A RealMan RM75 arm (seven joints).
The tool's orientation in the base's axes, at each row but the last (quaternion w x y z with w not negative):
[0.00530 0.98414 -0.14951 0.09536]
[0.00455 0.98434 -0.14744 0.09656]
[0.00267 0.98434 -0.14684 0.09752]
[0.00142 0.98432 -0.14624 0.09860]
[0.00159 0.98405 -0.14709 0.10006]
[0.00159 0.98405 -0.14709 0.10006]
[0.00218 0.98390 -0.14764 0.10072]
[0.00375 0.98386 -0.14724 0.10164]
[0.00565 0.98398 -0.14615 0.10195]
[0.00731 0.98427 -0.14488 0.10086]
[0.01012 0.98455 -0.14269 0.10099]
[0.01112 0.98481 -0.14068 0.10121]
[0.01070 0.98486 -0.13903 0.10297]
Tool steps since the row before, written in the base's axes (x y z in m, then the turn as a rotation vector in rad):
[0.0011 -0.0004 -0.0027 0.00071 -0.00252 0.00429]
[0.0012 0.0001 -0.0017 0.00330 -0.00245 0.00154]
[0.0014 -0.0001 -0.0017 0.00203 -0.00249 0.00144]
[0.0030 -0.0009 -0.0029 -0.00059 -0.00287 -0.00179]
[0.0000 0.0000 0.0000 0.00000 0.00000 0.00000]
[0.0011 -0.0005 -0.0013 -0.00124 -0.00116 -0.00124]
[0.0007 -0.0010 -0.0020 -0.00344 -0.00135 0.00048]
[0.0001 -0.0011 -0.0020 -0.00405 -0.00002 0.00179]
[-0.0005 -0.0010 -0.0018 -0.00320 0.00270 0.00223]
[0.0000 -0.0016 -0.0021 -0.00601 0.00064 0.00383]
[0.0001 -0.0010 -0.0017 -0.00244 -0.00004 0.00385]
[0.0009 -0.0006 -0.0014 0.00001 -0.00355 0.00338]
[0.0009 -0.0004 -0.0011 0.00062 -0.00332 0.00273]
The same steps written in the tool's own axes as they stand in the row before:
[0.0006 0.0001 0.0029 0.00222 0.00212 -0.00398]
[0.0008 -0.0004 0.0019 0.00410 0.00135 -0.00080]
[0.0010 -0.0003 0.0019 0.00290 0.00176 -0.00094]
[0.0025 0.0001 0.0035 -0.00008 0.00296 0.00173]
[0.0000 0.0000 0.0000 0.00000 0.00000 0.00000]
[0.0009 0.0002 0.0015 -0.00107 0.00150 0.00101]
[0.0005 0.0008 0.0021 -0.00273 0.00228 -0.00110]
[0.0000 0.0011 0.0020 -0.00342 0.00116 -0.00256]
[-0.0005 0.0011 0.0017 -0.00332 -0.00170 -0.00293]
[0.0000 0.0016 0.0021 -0.00505 0.00105 -0.00496]
[0.0000 0.0009 0.0017 -0.00150 0.00069 -0.00425]
[0.0007 0.0003 0.0016 0.00167 0.00338 -0.00313]
[0.0007 0.0001 0.0013 0.00205 0.00300 -0.00238]

